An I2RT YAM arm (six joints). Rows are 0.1 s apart.
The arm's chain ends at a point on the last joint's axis. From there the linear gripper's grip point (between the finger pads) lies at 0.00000 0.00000 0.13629 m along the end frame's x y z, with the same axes.
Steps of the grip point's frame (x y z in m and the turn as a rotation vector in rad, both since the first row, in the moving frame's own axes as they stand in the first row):
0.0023, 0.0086, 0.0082, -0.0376, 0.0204, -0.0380
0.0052, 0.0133, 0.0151, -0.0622, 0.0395, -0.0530
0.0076, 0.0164, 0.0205, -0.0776, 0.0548, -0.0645
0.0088, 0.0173, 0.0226, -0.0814, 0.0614, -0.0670
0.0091, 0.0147, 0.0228, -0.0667, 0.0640, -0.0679
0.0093, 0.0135, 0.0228, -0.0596, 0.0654, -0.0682
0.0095, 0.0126, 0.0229, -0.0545, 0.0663, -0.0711
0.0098, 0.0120, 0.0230, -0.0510, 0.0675, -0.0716
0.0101, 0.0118, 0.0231, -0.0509, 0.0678, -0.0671
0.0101, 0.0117, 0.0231, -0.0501, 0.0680, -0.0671
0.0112, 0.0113, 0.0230, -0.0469, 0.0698, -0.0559
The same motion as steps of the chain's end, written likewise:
-0.0006, 0.0035, 0.0083, -0.0376, 0.0204, -0.0380
-0.0004, 0.0050, 0.0155, -0.0622, 0.0395, -0.0530
-0.0002, 0.0061, 0.0211, -0.0776, 0.0548, -0.0645
0.0001, 0.0065, 0.0233, -0.0814, 0.0614, -0.0670
0.0001, 0.0059, 0.0234, -0.0667, 0.0640, -0.0679
0.0001, 0.0057, 0.0233, -0.0596, 0.0654, -0.0682
0.0002, 0.0055, 0.0234, -0.0545, 0.0663, -0.0711
0.0004, 0.0054, 0.0235, -0.0510, 0.0675, -0.0716
0.0006, 0.0052, 0.0236, -0.0509, 0.0678, -0.0671
0.0006, 0.0052, 0.0236, -0.0501, 0.0680, -0.0671
0.0015, 0.0052, 0.0235, -0.0469, 0.0698, -0.0559

